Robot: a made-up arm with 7 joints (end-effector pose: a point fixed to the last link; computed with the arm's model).
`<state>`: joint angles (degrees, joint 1 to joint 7).
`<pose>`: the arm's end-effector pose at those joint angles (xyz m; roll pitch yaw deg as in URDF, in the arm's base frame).
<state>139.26 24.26 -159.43 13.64 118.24 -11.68 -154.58</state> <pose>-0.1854 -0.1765 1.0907 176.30 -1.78 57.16</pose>
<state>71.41 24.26 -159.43 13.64 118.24 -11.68 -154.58</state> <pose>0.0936 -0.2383 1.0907 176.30 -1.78 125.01</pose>
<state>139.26 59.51 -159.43 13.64 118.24 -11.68 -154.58</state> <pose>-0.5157 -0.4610 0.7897 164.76 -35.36 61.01</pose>
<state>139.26 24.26 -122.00 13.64 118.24 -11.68 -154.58</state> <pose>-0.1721 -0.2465 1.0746 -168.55 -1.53 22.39</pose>
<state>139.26 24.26 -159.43 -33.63 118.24 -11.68 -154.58</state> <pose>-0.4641 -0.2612 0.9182 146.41 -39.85 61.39</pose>
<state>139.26 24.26 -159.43 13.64 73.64 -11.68 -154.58</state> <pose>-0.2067 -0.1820 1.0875 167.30 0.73 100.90</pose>
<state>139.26 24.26 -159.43 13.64 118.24 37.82 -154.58</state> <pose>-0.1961 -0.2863 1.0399 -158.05 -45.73 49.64</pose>
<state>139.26 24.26 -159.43 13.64 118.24 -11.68 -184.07</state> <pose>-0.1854 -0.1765 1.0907 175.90 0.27 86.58</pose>
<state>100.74 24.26 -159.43 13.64 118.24 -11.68 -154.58</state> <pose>-0.0351 -0.2536 1.0907 176.30 -1.78 95.68</pose>
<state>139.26 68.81 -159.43 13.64 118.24 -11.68 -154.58</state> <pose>-0.5745 -0.5116 0.6709 160.30 -44.01 63.87</pose>
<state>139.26 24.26 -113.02 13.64 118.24 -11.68 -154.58</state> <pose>-0.1756 -0.2629 1.0686 -165.14 -0.12 14.15</pose>
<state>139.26 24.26 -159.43 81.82 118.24 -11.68 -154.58</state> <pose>0.1955 0.0094 0.8799 -127.62 43.27 91.40</pose>
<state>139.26 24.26 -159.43 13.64 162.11 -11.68 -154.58</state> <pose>-0.1662 -0.1871 1.0905 -175.56 2.50 14.27</pose>
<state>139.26 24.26 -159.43 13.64 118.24 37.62 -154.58</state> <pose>-0.1961 -0.2859 1.0403 -158.20 -45.56 49.74</pose>
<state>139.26 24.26 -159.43 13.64 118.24 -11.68 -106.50</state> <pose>-0.1854 -0.1765 1.0907 178.85 -3.94 9.06</pose>
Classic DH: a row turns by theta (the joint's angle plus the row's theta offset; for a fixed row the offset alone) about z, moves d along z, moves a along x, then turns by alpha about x. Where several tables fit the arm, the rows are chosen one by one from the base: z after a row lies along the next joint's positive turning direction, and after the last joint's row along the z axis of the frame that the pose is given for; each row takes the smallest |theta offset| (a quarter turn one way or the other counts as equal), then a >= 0, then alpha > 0; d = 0 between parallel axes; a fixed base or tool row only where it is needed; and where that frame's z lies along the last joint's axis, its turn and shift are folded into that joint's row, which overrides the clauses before.
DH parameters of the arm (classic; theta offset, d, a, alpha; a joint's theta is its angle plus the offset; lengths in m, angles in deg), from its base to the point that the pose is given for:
base (fixed): 0 0 0 180
joint 1: 0 -0.254 0 90
joint 2: 0 -0.014 0 -90
joint 3: 0 -0.461 0 90
joint 4: 0 -0.012 0 -90
joint 5: 0 -0.28 0 90
joint 6: 0 0 0 -90
joint 7: 0 -0.145 0 0

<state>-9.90 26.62 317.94 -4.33 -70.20 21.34 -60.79</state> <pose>0.3549 0.0669 1.0531 -161.72 -13.34 -176.02</pose>
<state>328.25 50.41 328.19 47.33 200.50 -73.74 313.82</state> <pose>0.4929 0.4287 0.3883 12.16 -6.68 7.11</pose>
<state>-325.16 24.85 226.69 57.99 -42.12 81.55 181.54</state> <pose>0.0667 0.1427 0.8510 77.01 -50.49 69.97</pose>
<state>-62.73 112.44 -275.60 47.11 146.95 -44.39 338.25</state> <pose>0.5746 0.3572 -0.0683 -61.13 -19.25 44.24</pose>
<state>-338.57 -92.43 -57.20 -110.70 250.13 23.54 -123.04</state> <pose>-0.3796 -0.1839 0.0005 -8.37 -42.06 -53.71</pose>
